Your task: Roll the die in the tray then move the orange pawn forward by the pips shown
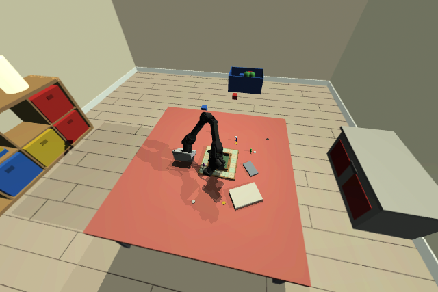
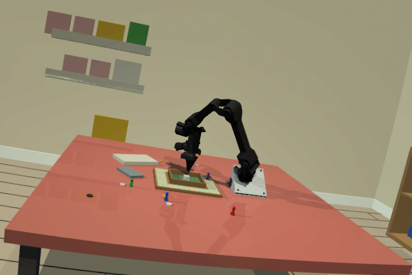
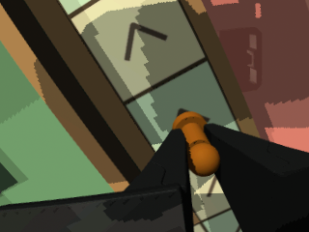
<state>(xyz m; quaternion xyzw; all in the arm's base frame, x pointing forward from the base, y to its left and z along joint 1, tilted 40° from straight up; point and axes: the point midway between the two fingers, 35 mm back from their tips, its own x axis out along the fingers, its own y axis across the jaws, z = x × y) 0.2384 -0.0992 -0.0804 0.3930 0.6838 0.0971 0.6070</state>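
Now: the grey die 4 cm ahead of my gripper tip and 12 cm to the left of it. Round my gripper tip: purple pawn 9 cm behind, 5 cm to the left; then orange pawn 1 cm above; then green tray 3 cm ahead, 11 cm to the left, 2 cm below.
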